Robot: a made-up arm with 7 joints.
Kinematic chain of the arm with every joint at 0, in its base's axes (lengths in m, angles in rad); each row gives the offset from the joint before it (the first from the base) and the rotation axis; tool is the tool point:
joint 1: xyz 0 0 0.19 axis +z
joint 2: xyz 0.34 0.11 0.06 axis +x
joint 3: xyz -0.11 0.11 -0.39 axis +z
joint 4: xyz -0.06 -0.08 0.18 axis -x
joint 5: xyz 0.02 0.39 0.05 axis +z
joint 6: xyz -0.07 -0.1 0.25 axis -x
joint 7: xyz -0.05 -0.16 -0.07 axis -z
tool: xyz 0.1 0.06 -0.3
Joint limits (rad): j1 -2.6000..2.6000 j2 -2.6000..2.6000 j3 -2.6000..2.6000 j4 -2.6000..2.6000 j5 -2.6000..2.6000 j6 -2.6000..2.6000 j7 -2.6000..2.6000
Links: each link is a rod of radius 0.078 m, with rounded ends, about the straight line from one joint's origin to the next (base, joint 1, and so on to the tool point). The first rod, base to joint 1, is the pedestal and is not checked.
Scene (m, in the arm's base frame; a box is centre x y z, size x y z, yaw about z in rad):
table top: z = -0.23
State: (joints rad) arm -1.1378 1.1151 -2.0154 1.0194 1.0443 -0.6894 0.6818
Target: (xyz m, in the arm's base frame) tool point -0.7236 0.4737 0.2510
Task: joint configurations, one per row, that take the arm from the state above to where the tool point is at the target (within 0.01 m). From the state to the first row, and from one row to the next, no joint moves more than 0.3 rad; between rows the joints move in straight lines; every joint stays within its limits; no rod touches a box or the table.
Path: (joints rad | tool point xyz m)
1: -0.8673 1.1194 -1.9863 1.1235 1.0082 -0.7449 0.6837 | 0.7246 0.2703 0.1300
2: -0.5968 1.1237 -1.9571 1.2276 0.9722 -0.8003 0.6856 | 0.6223 0.4904 0.1513
3: -0.3263 1.1280 -1.9280 1.3318 0.9361 -0.8558 0.6875 | 0.4515 0.6716 0.1716
4: -0.0559 1.1323 -1.8988 1.4359 0.9001 -0.9113 0.6893 | 0.2270 0.7924 0.1906
5: 0.2146 1.1366 -1.8697 1.5400 0.8640 -0.9667 0.6912 | -0.0298 0.8368 0.2083
6: 0.4851 1.1409 -1.8405 1.6441 0.8280 -1.0222 0.6931 | -0.2926 0.7964 0.2243
7: 0.7556 1.1453 -1.8114 1.7482 0.7919 -1.0777 0.6950 | -0.5330 0.6720 0.2387
8: 1.0261 1.1496 -1.7822 1.8523 0.7559 -1.1331 0.6969 | -0.7236 0.4737 0.2510

